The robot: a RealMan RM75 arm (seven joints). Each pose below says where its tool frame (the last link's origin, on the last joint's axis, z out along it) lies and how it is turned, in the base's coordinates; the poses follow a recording.
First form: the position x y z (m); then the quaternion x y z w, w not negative.
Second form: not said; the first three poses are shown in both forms.
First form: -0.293, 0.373, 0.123, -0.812, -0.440, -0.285, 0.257
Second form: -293, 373, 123, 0.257, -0.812, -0.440, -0.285
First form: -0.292, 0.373, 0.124, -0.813, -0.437, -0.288, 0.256
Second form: -292, 373, 124, 0.256, -0.813, -0.437, -0.288
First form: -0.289, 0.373, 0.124, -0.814, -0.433, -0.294, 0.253
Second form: -289, 373, 124, 0.253, -0.814, -0.433, -0.294
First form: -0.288, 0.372, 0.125, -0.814, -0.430, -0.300, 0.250
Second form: -288, 372, 125, 0.250, -0.814, -0.430, -0.300
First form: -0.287, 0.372, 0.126, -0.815, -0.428, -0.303, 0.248
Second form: -287, 372, 126, 0.248, -0.815, -0.428, -0.303
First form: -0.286, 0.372, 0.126, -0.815, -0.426, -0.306, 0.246
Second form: -286, 372, 126, 0.246, -0.815, -0.426, -0.306
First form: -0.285, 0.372, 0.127, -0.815, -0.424, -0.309, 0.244
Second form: -285, 372, 127, 0.244, -0.815, -0.424, -0.309
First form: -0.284, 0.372, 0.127, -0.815, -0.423, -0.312, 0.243
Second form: -284, 372, 127, 0.243, -0.815, -0.423, -0.312
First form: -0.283, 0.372, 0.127, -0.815, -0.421, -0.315, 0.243
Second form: -283, 372, 127, 0.243, -0.815, -0.421, -0.315
